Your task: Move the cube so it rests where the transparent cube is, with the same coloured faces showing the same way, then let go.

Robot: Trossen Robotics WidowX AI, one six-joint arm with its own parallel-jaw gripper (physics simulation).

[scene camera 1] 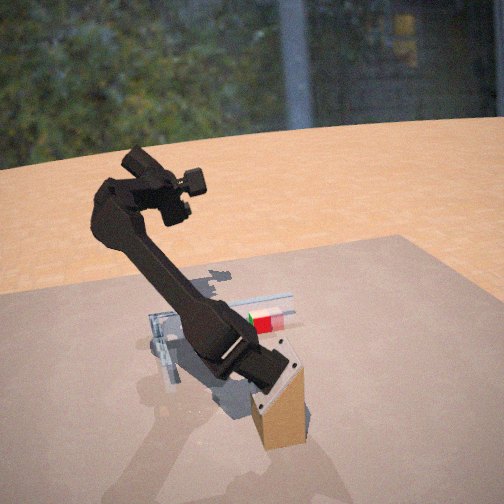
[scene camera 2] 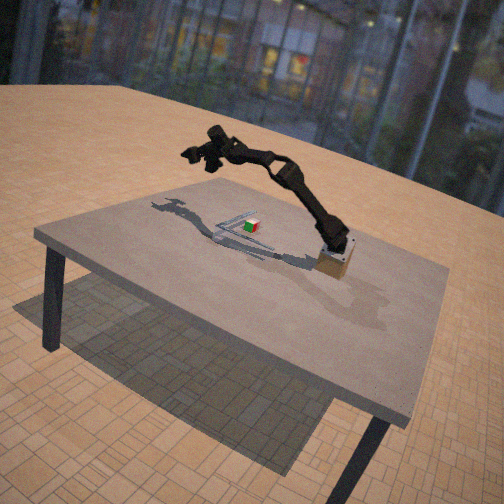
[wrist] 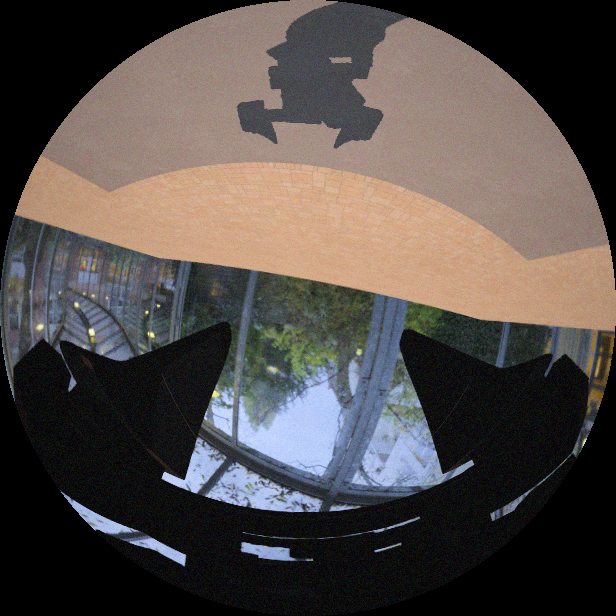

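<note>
The cube (scene camera 1: 265,321) rests on the grey table top, with red, white and green faces showing; it also shows in scene camera 2 (scene camera 2: 251,226). The transparent cube (scene camera 1: 165,337) lies on the table left of it, partly hidden by the arm. My gripper (scene camera 1: 190,195) is raised high above the table, far from the cube, and also shows in scene camera 2 (scene camera 2: 194,156). In the wrist view its two fingers (wrist: 310,385) are spread apart with nothing between them. Neither cube appears in the wrist view.
The arm's tan base block (scene camera 1: 279,408) stands at the table's near side, close to the cube. The table's far edge (wrist: 300,180) and the gripper's shadow (wrist: 312,75) show in the wrist view.
</note>
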